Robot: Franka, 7 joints.
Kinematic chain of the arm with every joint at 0, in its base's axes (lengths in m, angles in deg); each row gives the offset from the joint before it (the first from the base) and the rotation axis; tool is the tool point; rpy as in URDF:
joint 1: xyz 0 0 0.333 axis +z
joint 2: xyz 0 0 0 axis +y
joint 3: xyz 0 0 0.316 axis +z
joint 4: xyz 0.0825 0 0 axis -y
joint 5: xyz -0.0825 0 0.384 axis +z
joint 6: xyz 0 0 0 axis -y
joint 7: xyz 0.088 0 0 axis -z
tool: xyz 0 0 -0.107 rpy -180 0 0
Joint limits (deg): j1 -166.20..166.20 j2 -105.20..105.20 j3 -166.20..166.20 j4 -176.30..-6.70 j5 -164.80..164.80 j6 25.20..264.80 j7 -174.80..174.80
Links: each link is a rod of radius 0.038 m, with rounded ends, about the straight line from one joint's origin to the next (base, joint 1, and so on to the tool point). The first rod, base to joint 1, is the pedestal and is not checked.
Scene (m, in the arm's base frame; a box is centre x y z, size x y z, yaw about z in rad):
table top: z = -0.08
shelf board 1: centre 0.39 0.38 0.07 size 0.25 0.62 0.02 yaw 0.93
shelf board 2: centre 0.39 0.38 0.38 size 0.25 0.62 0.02 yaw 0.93
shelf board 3: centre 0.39 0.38 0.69 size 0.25 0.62 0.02 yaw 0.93
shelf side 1: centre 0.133 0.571 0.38 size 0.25 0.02 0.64 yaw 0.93
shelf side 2: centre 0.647 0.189 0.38 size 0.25 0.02 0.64 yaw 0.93
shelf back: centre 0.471 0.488 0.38 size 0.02 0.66 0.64 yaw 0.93
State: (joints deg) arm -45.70 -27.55 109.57 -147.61 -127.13 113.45 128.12
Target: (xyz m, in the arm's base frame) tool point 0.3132 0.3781 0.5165
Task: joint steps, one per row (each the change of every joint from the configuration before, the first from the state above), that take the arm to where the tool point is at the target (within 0.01 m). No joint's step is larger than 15 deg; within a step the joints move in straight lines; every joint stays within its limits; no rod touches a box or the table.
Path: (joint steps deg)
1: 14.75 -4.34 -2.60 -12.94 5.87 -12.57 0.00
2: 14.76 -4.34 -2.61 -12.95 5.87 -12.58 0.00
3: -8.17 13.31 7.06 0.11 -0.40 -2.29 0.00
4: -8.16 13.30 7.06 0.10 -0.41 -2.29 0.00
5: -8.16 13.31 7.06 0.10 -0.41 -2.29 0.00
6: -8.16 13.30 7.06 0.11 -0.41 -2.29 0.00
7: -8.16 13.31 7.06 0.10 -0.41 -2.29 0.00
8: -8.16 13.30 7.06 0.10 -0.40 -2.29 0.00
9: -8.16 13.31 7.06 0.11 -0.41 -2.29 0.00
10: -8.16 13.30 7.06 0.10 -0.41 -2.29 0.00
11: 5.00 -14.48 -9.75 11.91 -2.71 7.89 0.00
12: 4.99 -14.49 -9.74 11.91 -2.72 7.89 0.00
13: 5.00 -14.49 -9.74 11.91 -2.71 7.89 0.00

